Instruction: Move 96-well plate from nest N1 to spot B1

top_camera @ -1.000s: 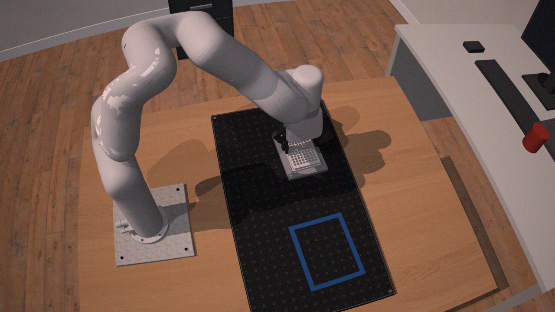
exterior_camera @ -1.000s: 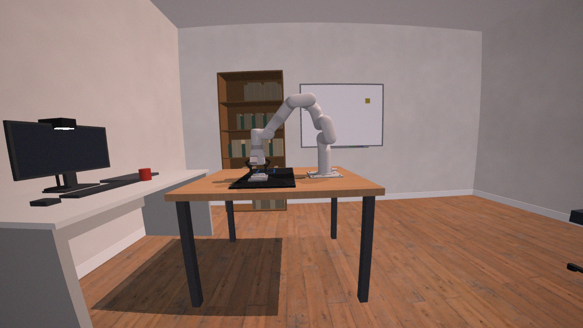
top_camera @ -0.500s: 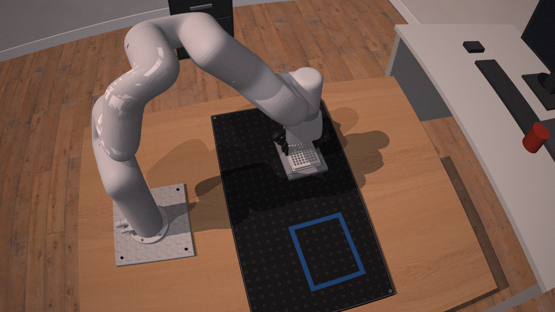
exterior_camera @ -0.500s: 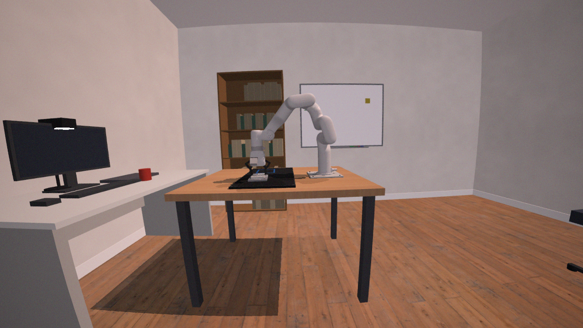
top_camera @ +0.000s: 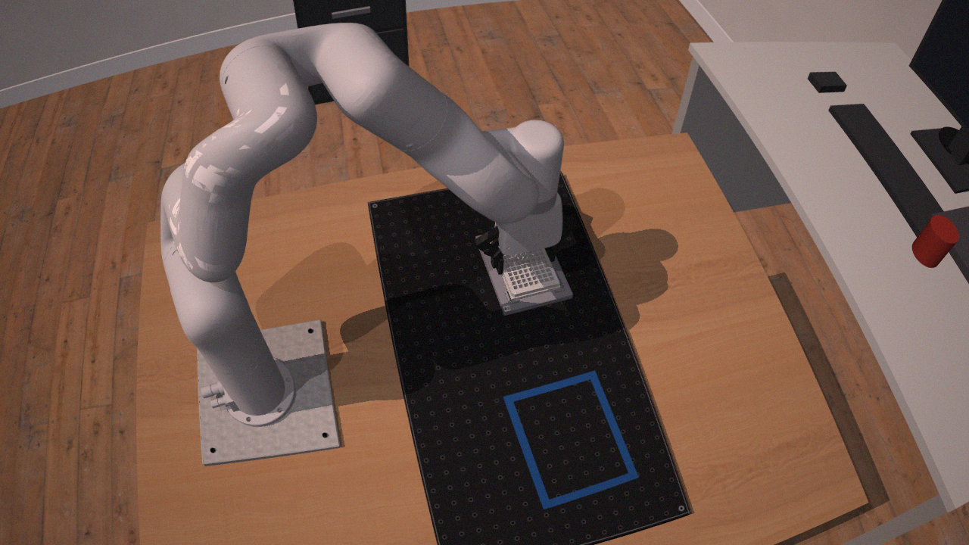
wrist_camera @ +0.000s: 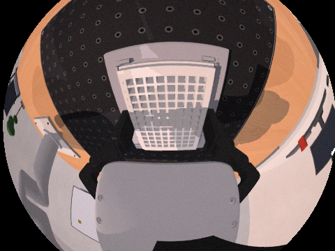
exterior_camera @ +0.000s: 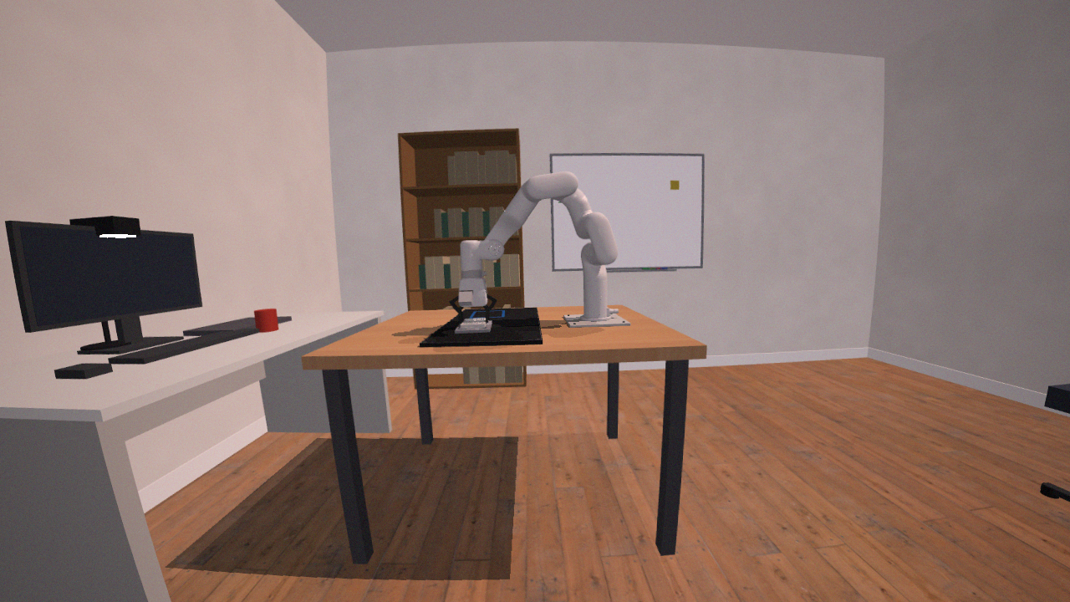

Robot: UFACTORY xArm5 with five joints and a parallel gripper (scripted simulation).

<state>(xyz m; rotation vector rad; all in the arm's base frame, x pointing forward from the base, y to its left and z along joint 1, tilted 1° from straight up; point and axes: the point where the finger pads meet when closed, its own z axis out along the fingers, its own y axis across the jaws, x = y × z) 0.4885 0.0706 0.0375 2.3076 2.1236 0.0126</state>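
My hand is 10 mm above the white 96-well plate. From my hand the other things lie so: grey plate nest: 20 mm below.
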